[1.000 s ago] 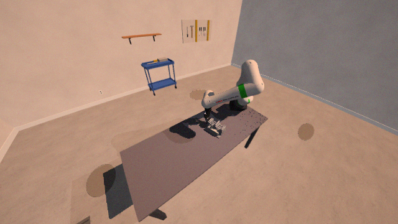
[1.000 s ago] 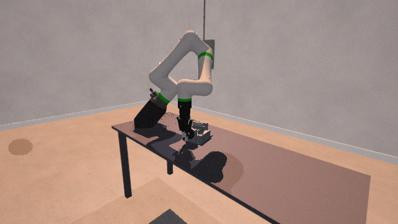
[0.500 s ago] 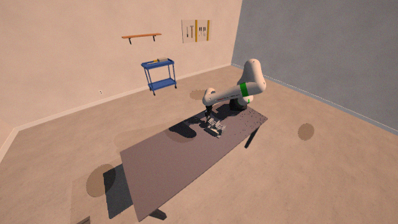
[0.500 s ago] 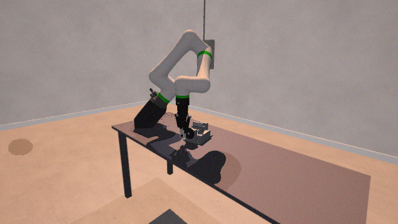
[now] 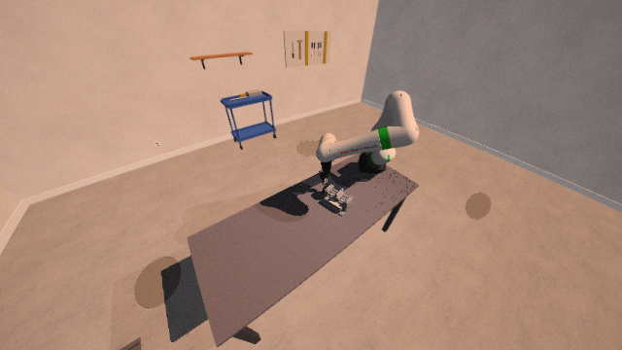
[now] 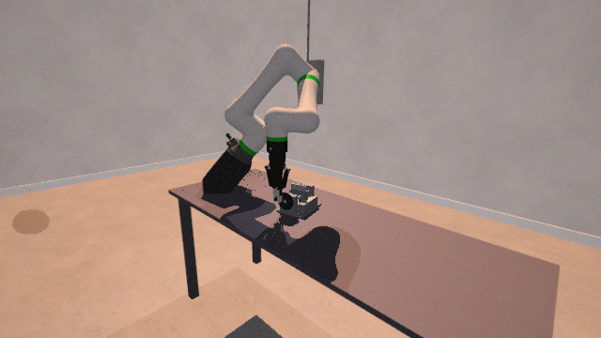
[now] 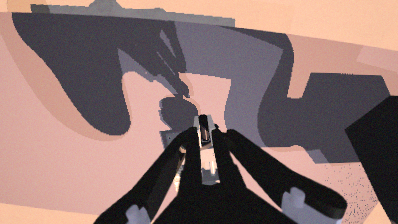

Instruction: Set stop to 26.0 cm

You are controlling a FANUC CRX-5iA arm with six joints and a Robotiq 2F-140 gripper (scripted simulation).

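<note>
Now: hand 2 cm to the right of the handwheel and 2 cm above it. Also, from my hand: grey stop fixture: 16 cm to the left, 2 cm below, 2 cm behind.
</note>
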